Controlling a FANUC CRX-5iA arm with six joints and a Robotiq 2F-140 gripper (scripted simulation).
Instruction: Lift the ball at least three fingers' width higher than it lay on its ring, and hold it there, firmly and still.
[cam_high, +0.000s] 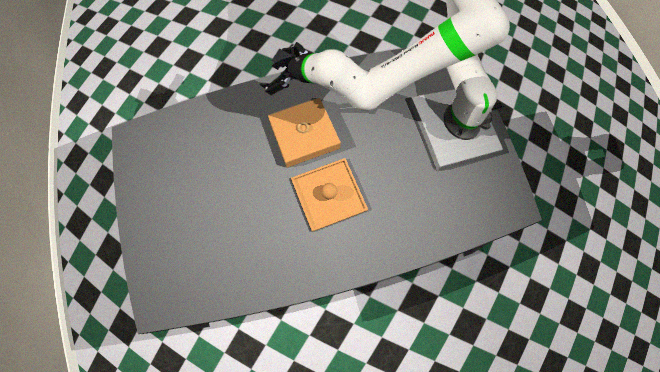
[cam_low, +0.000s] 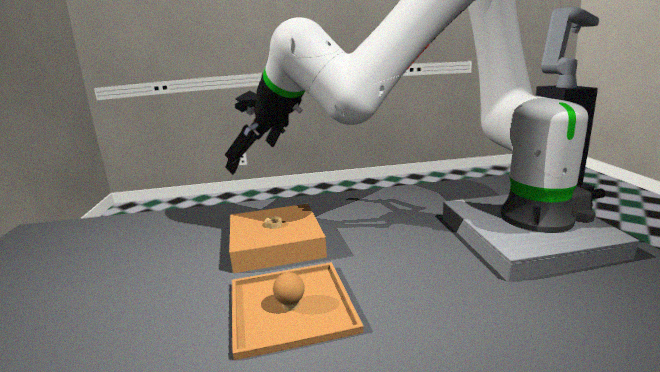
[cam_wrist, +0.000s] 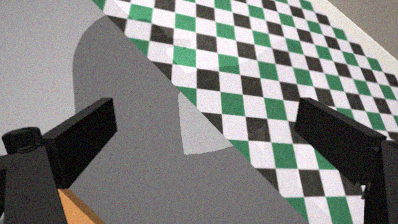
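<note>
My hand is 5 cm past the tan ball, 43 cm to the right of it and 13 cm above it. The rest, counted from my hand: tray 5 cm behind, 43 cm to the left, 16 cm below.
</note>
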